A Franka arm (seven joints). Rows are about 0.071 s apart.
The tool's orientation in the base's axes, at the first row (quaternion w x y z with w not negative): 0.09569, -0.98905, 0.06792, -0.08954
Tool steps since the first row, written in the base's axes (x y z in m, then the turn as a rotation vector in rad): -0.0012, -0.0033, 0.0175, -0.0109, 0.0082, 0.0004; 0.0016, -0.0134, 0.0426, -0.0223, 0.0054, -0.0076; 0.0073, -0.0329, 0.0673, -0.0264, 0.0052, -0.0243; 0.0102, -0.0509, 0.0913, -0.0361, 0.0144, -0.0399; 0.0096, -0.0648, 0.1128, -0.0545, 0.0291, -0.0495; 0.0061, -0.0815, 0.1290, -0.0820, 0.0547, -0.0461; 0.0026, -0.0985, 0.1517, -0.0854, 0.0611, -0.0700; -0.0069, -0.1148, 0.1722, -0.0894, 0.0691, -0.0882; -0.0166, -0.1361, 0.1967, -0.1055, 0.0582, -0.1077; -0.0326, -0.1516, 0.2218, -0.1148, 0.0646, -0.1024
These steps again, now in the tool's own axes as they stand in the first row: 0.0022, -0.0002, -0.0177, -0.0118, -0.0068, -0.0010; 0.0106, 0.0043, -0.0432, -0.0238, -0.0011, 0.0041; 0.0231, 0.0176, -0.0694, -0.0305, 0.0029, 0.0194; 0.0326, 0.0299, -0.0952, -0.0439, -0.0017, 0.0342; 0.0377, 0.0392, -0.1186, -0.0657, -0.0119, 0.0426; 0.0395, 0.0526, -0.1378, -0.0958, -0.0343, 0.0386; 0.0424, 0.0649, -0.1634, -0.1040, -0.0353, 0.0622; 0.0389, 0.0778, -0.1879, -0.1121, -0.0390, 0.0804; 0.0367, 0.0947, -0.2172, -0.1293, -0.0225, 0.0943; 0.0276, 0.1066, -0.2472, -0.1385, -0.0287, 0.0885
